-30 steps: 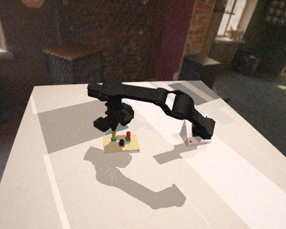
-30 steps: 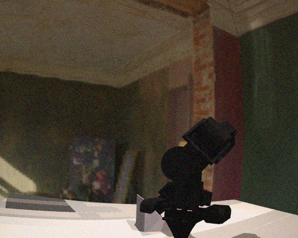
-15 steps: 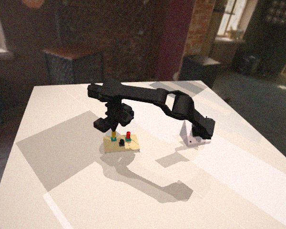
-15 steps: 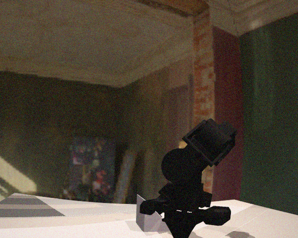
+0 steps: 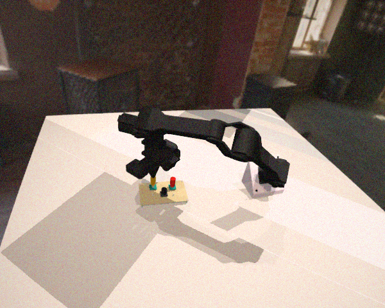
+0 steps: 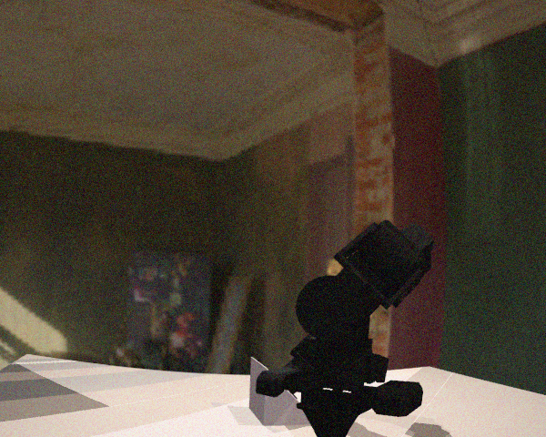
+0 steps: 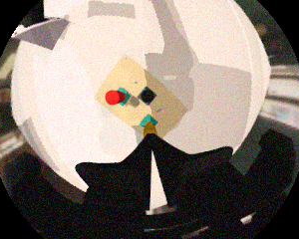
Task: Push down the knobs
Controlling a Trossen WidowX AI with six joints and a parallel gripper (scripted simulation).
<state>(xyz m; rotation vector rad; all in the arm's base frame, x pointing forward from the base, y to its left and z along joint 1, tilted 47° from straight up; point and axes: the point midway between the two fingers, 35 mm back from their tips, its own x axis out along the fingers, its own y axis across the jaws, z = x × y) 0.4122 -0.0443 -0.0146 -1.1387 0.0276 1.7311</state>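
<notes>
Right now the orange knob is 2 cm below my gripper tip. Round my gripper tip: red knob: 7 cm behind, 1 cm to the left, 2 cm below.
</notes>
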